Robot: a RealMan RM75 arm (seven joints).
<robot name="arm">
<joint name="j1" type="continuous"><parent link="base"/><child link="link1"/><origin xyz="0 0 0.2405" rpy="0 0 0"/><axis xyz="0 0 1"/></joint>
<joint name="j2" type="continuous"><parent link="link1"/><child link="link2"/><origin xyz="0 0 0" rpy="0 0 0"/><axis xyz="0 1 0"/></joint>
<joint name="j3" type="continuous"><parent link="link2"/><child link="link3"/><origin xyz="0 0 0.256" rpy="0 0 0"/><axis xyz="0 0 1"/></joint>
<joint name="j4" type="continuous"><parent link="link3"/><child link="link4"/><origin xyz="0 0 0" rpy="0 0 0"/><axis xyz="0 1 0"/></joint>
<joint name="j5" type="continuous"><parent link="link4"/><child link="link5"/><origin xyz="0 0 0.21" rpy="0 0 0"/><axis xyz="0 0 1"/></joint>
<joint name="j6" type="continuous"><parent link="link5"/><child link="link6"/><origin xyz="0 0 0" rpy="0 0 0"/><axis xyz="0 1 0"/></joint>
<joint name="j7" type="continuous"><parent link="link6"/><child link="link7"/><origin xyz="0 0 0.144" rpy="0 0 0"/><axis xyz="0 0 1"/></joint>
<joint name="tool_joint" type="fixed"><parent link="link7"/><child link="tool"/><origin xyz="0 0 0" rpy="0 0 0"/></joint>
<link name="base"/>
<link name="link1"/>
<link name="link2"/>
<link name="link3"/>
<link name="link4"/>
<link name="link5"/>
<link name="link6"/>
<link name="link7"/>
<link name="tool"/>
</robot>
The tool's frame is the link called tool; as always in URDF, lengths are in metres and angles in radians. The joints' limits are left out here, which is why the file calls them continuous.
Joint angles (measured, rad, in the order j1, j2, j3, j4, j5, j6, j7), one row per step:
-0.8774 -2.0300 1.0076 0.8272 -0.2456 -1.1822 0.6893
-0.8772 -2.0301 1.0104 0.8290 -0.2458 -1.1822 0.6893
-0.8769 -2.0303 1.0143 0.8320 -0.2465 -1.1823 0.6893
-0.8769 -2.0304 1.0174 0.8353 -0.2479 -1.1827 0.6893
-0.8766 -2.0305 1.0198 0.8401 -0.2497 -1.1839 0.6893
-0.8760 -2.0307 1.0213 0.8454 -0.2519 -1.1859 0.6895
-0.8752 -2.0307 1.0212 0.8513 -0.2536 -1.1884 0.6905
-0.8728 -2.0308 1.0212 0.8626 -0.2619 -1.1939 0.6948
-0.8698 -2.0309 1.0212 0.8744 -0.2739 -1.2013 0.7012
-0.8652 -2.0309 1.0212 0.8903 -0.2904 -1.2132 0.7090
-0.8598 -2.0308 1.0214 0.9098 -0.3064 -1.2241 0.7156
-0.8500 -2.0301 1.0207 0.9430 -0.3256 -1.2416 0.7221
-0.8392 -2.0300 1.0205 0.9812 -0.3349 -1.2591 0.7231
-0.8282 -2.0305 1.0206 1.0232 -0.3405 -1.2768 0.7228
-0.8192 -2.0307 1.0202 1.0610 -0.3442 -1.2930 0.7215
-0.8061 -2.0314 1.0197 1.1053 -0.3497 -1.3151 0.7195
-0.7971 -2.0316 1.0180 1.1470 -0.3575 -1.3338 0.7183
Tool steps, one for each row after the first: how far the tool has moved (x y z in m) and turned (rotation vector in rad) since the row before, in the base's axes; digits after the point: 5 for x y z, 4 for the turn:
0.00045 0.00011 -0.00001 -0.0005 0.0018 -0.0024
0.00077 0.00019 0.00000 -0.0005 0.0020 -0.0037
0.00098 0.00029 0.00010 0.0000 0.0008 -0.0037
0.00113 0.00031 0.00036 0.0007 0.0000 -0.0038
0.00109 0.00019 0.00042 0.0007 -0.0010 -0.0032
0.00094 0.00021 0.00079 0.0013 -0.0012 -0.0030
0.00196 0.00009 0.00103 0.0004 -0.0062 -0.0068
0.00216 -0.00024 0.00074 -0.0021 -0.0090 -0.0074
0.00264 -0.00071 0.00096 -0.0040 -0.0127 -0.0081
0.00302 -0.00040 0.00173 -0.0004 -0.0122 -0.0101
0.00391 -0.00075 0.00398 0.0035 -0.0148 -0.0130
0.00346 -0.00081 0.00524 0.0088 -0.0067 -0.0112
0.00382 -0.00090 0.00584 0.0110 -0.0032 -0.0127
0.00360 -0.00086 0.00550 0.0106 -0.0018 -0.0111
0.00318 -0.00226 0.00595 0.0094 -0.0035 -0.0089
0.00467 -0.00141 0.00590 0.0109 -0.0055 -0.0135

